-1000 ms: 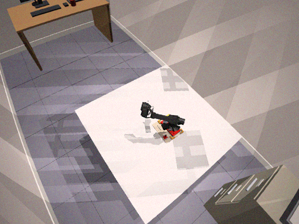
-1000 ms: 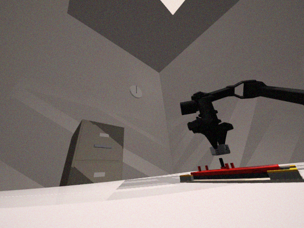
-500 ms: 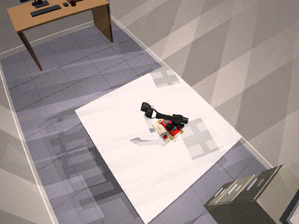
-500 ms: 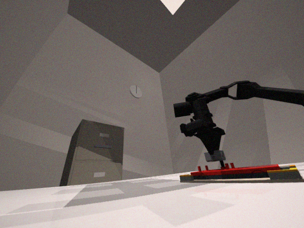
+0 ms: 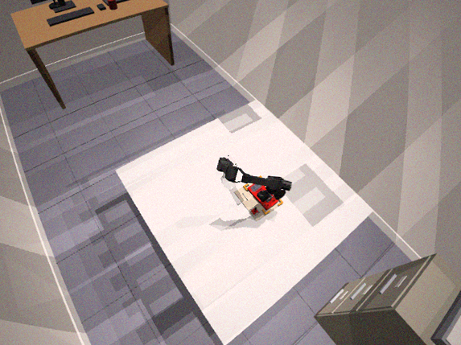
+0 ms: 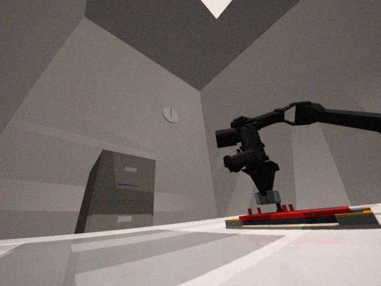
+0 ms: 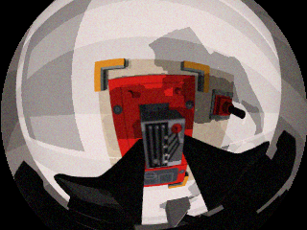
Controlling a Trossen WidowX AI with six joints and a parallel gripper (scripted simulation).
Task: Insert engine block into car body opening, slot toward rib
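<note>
Now: gripper tip 1 cm above the engine block.
</note>
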